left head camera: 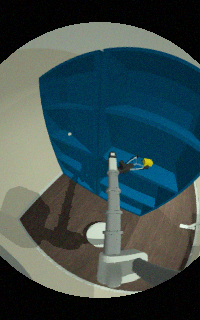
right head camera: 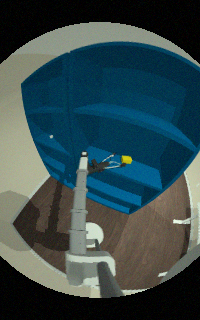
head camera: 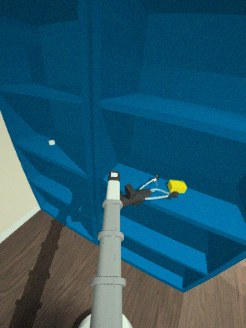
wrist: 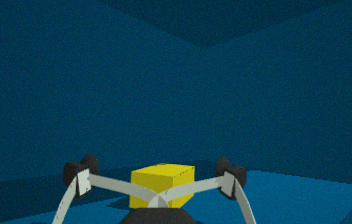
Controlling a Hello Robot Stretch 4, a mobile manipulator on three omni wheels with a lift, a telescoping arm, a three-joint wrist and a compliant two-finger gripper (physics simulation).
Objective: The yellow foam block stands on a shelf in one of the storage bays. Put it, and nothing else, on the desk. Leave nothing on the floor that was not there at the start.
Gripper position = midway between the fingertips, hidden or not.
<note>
In view: the gripper (wrist: 158,168) and a yellow foam block (wrist: 160,177).
</note>
